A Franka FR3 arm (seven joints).
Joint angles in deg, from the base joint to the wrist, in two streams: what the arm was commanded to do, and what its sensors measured. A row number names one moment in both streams.
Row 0, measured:
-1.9 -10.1 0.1 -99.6 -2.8 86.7 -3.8
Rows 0 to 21, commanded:
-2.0 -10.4 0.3 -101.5 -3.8 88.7 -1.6
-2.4 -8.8 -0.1 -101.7 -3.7 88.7 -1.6
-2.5 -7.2 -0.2 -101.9 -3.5 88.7 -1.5
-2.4 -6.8 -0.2 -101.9 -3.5 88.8 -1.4
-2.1 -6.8 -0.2 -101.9 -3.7 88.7 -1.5
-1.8 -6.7 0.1 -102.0 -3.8 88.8 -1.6
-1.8 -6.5 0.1 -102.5 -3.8 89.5 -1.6
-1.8 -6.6 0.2 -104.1 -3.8 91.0 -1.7
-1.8 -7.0 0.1 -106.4 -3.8 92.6 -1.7
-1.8 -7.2 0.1 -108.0 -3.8 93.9 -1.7
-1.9 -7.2 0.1 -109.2 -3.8 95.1 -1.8
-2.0 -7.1 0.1 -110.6 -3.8 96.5 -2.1
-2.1 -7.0 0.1 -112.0 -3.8 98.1 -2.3
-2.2 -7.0 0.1 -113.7 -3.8 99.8 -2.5
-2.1 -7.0 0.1 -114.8 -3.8 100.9 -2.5
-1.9 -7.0 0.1 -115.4 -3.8 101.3 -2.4
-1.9 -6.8 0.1 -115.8 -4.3 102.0 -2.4
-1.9 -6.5 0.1 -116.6 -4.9 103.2 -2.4
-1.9 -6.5 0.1 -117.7 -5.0 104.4 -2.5
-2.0 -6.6 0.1 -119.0 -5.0 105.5 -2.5
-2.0 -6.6 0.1 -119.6 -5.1 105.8 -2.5
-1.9 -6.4 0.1 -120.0 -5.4 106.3 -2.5
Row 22, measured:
-1.9 -5.5 -0.1 -116.5 -4.1 103.3 -2.4
